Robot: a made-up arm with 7 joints. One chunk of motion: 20 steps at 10 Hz.
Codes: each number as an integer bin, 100 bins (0 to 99) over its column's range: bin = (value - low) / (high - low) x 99, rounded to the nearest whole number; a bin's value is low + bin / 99 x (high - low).
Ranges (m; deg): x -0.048..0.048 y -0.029..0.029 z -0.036..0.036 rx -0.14..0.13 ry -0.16..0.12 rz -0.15..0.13
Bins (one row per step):
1: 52 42 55 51 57 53
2: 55 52 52 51 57 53
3: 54 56 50 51 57 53
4: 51 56 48 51 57 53
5: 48 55 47 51 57 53
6: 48 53 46 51 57 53
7: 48 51 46 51 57 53
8: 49 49 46 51 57 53
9: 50 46 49 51 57 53
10: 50 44 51 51 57 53
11: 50 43 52 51 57 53
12: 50 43 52 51 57 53
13: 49 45 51 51 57 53
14: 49 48 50 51 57 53
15: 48 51 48 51 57 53
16: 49 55 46 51 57 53
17: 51 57 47 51 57 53
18: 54 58 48 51 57 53
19: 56 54 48 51 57 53
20: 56 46 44 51 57 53
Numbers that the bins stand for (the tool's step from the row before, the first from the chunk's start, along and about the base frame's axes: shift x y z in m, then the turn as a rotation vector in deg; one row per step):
1: 0.00242 -0.00439 0.00400 -0.001 0.001 0.000
2: 0.00533 0.00146 0.00182 -0.001 0.001 0.000
3: 0.00436 0.00381 0.00036 -0.001 0.001 0.000
4: 0.00145 0.00381 -0.00109 -0.001 0.001 0.000
5: -0.00145 0.00322 -0.00182 -0.001 0.001 0.000
6: -0.00145 0.00205 -0.00255 -0.001 0.001 0.000
7: -0.00145 0.00088 -0.00255 -0.001 0.001 0.000
8: -0.00048 -0.00029 -0.00255 -0.001 0.001 0.000
9: 0.00048 -0.00205 -0.00036 -0.001 0.001 0.000
10: 0.00048 -0.00322 0.00109 -0.001 0.001 0.000
11: 0.00048 -0.00381 0.00182 -0.001 0.001 0.000
12: 0.00048 -0.00381 0.00182 -0.001 0.001 0.000
13: -0.00048 -0.00264 0.00109 -0.001 0.001 0.000
14: -0.00048 -0.00088 0.00036 -0.001 0.001 0.000
15: -0.00145 0.00088 -0.00109 -0.001 0.001 0.000
16: -0.00048 0.00322 -0.00255 -0.001 0.001 0.000
17: 0.00145 0.00439 -0.00182 -0.001 0.001 0.000
18: 0.00436 0.00498 -0.00109 -0.001 0.001 0.000
19: 0.00630 0.00264 -0.00109 -0.001 0.001 0.000
20: 0.00630 -0.00205 -0.00400 -0.001 0.001 0.000

